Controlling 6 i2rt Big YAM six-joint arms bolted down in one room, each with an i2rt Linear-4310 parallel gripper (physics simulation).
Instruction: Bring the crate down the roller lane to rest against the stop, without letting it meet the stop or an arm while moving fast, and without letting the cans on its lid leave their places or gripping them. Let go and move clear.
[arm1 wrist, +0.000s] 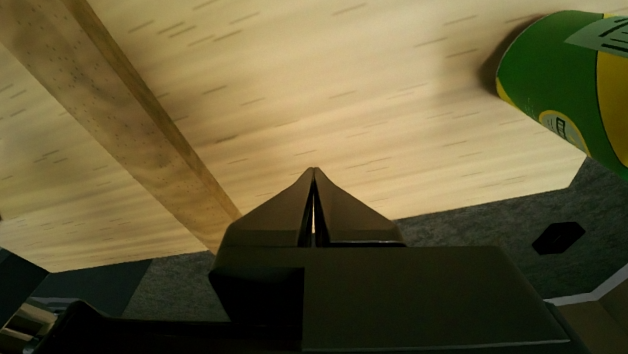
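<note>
The crate's light wooden lid fills the upper part of the arm1 wrist view, with a raised wooden bar running slantwise across its left part. A green and yellow can stands on the lid at the upper right, cut off by the view's edge. My arm1 gripper is shut, with its fingertips together and nothing between them. The tips show in front of the lid, near its lower edge and to the right of the bar; whether they touch it I cannot tell. The stop cannot be made out. The other arms' grippers do not show.
Dark grey floor shows beyond the lid's lower edge, with a small black block at the right. A dark slab-like surface lies at the lower left, with part of a pale metallic object near the corner.
</note>
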